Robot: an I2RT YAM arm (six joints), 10 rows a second.
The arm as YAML. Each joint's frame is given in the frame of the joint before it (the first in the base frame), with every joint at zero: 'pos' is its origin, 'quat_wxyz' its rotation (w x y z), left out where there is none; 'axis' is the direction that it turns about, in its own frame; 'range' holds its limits. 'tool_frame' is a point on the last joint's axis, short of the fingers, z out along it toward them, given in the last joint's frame.
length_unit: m
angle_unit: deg
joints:
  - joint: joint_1
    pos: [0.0, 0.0, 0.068]
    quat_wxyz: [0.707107, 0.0, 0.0, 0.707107]
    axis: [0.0, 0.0, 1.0]
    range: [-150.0, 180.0]
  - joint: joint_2
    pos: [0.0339, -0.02, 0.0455]
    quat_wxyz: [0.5, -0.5, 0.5, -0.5]
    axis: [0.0, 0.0, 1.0]
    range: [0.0, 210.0]
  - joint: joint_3
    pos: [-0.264, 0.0, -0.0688]
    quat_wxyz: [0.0, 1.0, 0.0, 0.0]
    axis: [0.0, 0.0, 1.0]
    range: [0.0, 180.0]
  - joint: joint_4
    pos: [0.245, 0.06, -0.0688]
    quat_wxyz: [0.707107, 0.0, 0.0, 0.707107]
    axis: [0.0, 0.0, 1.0]
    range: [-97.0, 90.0]
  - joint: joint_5
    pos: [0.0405, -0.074, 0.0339]
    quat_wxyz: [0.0, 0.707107, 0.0, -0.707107]
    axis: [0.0, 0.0, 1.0]
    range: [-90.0, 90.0]
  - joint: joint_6
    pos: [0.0, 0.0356, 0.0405]
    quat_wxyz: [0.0, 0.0, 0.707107, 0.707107]
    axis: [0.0, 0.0, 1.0]
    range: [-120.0, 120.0]
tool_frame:
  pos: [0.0, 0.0, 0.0]
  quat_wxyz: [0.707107, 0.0, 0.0, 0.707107]
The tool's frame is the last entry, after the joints.
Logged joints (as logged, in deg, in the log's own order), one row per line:
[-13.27, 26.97, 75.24, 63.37, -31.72, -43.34]
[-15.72, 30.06, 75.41, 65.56, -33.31, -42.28]
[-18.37, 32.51, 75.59, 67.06, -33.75, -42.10]
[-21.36, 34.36, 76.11, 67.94, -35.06, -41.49]
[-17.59, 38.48, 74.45, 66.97, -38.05, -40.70]
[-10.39, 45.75, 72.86, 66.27, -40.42, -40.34]
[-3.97, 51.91, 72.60, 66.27, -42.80, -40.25]
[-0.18, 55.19, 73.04, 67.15, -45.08, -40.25]
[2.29, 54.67, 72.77, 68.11, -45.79, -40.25]
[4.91, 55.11, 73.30, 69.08, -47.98, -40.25]
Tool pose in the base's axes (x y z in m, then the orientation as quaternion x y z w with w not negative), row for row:
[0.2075, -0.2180, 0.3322, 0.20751, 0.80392, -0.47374, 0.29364]
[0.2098, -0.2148, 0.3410, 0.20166, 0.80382, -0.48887, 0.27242]
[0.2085, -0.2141, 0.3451, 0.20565, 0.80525, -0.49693, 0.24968]
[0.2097, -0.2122, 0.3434, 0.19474, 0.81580, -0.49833, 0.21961]
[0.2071, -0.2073, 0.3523, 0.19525, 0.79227, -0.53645, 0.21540]
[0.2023, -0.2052, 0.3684, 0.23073, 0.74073, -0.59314, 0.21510]
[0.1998, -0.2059, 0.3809, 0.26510, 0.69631, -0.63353, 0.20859]
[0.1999, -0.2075, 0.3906, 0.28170, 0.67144, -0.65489, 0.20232]
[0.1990, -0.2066, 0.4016, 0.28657, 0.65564, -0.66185, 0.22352]
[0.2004, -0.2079, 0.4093, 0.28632, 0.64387, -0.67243, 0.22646]
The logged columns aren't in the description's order. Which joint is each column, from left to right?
Columns, left to right: joint_4, joint_5, joint_2, joint_3, joint_6, joint_1.
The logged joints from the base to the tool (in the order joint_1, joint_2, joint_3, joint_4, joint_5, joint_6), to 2 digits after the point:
[-43.34, 75.24, 63.37, -13.27, 26.97, -31.72]
[-42.28, 75.41, 65.56, -15.72, 30.06, -33.31]
[-42.10, 75.59, 67.06, -18.37, 32.51, -33.75]
[-41.49, 76.11, 67.94, -21.36, 34.36, -35.06]
[-40.70, 74.45, 66.97, -17.59, 38.48, -38.05]
[-40.34, 72.86, 66.27, -10.39, 45.75, -40.42]
[-40.25, 72.60, 66.27, -3.97, 51.91, -42.80]
[-40.25, 73.04, 67.15, -0.18, 55.19, -45.08]
[-40.25, 72.77, 68.11, 2.29, 54.67, -45.79]
[-40.25, 73.30, 69.08, 4.91, 55.11, -47.98]

